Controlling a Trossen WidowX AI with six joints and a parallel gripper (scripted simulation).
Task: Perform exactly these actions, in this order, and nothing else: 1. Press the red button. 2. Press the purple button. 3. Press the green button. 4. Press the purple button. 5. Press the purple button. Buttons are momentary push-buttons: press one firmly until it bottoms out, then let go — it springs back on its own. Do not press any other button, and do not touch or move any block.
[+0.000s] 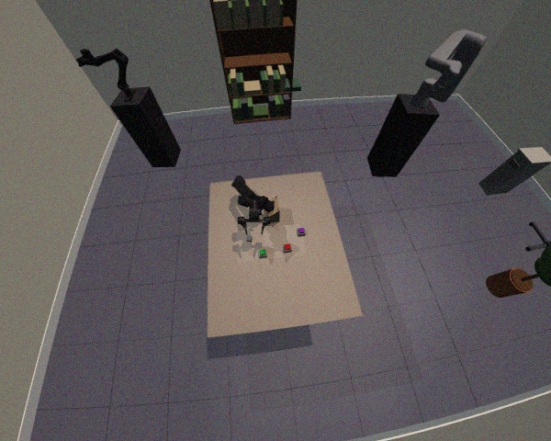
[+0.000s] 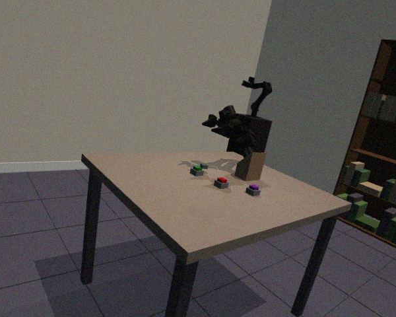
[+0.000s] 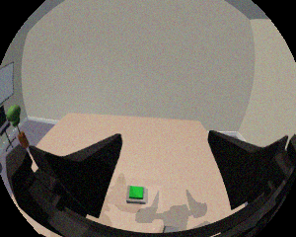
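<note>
Right now my gripper tip is 210 mm above the red button, 200 mm to the right of it and 10 mm past it. Also, from my gripper tip: green button (210 mm below, 30 mm to the left, 30 mm ahead); small grey block (230 mm below, 80 mm behind, 60 mm to the right); purple button (290 mm to the left, 210 mm below, 130 mm behind).
</note>
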